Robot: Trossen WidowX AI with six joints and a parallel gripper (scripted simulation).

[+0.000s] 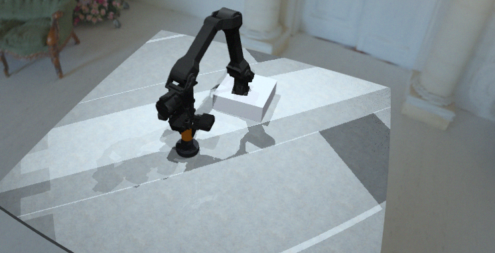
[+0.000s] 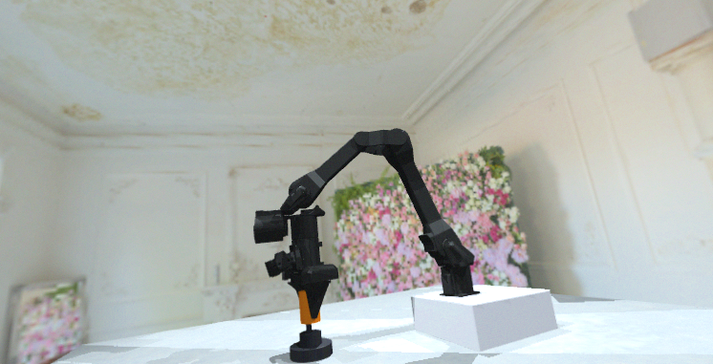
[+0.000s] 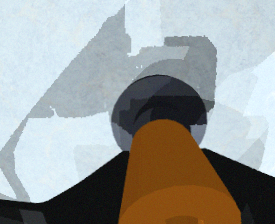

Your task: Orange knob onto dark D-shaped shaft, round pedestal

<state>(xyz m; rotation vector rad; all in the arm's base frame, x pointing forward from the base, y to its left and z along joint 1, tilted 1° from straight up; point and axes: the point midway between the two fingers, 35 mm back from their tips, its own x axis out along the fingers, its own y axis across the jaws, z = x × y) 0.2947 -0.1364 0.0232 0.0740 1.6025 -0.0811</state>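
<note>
My gripper tip is now 20 mm below the orange knob. From my gripper tip the other things lie so: pedestal: 40 mm below.
</note>
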